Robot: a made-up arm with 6 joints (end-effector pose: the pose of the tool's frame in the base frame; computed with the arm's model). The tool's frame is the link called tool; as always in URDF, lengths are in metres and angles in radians.
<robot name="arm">
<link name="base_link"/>
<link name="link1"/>
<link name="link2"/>
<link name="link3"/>
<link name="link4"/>
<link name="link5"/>
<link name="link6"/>
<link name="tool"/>
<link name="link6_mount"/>
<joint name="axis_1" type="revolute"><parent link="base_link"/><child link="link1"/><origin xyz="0.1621 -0.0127 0.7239" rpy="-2.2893 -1.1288 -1.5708"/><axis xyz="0 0 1"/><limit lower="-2.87" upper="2.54"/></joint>
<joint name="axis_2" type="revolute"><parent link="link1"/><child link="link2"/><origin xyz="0.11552 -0.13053 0.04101" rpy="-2.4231 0 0"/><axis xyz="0 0 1"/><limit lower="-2.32" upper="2.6"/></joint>
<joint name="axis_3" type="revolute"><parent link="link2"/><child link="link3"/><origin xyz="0.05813 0.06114 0.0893" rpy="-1.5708 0 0.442"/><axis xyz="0 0 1"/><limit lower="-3.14" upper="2.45"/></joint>
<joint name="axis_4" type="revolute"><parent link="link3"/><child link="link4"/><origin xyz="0.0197 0.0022 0.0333" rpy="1.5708 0 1.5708"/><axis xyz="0 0 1"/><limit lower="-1.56" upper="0.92"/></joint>
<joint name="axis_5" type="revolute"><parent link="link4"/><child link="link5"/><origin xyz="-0.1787 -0.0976 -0.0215" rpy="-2.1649 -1.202 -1.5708"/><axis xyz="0 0 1"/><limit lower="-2.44" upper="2.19"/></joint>
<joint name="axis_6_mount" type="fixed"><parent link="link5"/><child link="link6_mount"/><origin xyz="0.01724 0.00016 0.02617"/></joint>
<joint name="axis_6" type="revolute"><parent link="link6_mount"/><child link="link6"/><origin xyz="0.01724 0.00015 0.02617" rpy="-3.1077 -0.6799 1.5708"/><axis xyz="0 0 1"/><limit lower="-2.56" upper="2.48"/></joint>
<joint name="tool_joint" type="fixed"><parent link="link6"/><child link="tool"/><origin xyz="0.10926 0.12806 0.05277" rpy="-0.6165 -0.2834 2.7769"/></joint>
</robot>
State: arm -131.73 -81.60 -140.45 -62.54 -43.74 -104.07
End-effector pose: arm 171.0 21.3 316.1 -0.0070 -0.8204 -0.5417 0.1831
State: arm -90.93 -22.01 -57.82 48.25 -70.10 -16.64
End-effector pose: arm 360.3 242.1 890.8 -0.0362 0.4587 -0.8878 0.0001
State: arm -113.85 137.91 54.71 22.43 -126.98 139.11
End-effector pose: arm -113.0 102.8 748.1 0.3799 0.6258 -0.5145 0.4464
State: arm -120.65 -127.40 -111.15 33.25 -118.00 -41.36
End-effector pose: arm 166.5 89.4 797.9 -0.7878 -0.2384 0.4923 0.2832
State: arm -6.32 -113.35 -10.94 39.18 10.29 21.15
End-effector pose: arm 168.3 -85.0 531.7 0.0318 -0.7263 -0.6261 0.2818
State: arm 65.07 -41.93 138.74 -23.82 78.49 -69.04
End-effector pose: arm -66.9 -332.7 753.4 0.1256 -0.0090 -0.6579 0.7425
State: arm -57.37 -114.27 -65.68 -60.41 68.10 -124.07
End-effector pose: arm 352.5 145.0 846.8 -0.1202 0.2955 0.5895 0.7421
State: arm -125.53 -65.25 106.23 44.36 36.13 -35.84
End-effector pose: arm 247.1 -36.5 889.0 -0.5227 0.4314 -0.2653 0.6858
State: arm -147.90 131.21 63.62 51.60 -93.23 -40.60
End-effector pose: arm 91.1 -58.8 462.7 0.2383 -0.7199 -0.1927 0.6228
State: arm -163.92 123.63 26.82 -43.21 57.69 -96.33
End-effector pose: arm 147.6 159.4 749.6 0.2928 -0.0224 0.8358 0.4640
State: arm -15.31 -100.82 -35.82 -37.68 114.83 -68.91
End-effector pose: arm 241.4 84.4 894.1 0.0232 -0.1181 0.7492 0.6513
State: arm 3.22 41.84 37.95 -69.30 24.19 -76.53
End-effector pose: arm -100.7 175.7 850.2 -0.5737 -0.7230 -0.3750 0.0867
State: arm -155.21 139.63 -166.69 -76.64 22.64 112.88
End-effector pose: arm 410.2 -13.9 648.8 0.5280 -0.5170 0.6557 0.1547
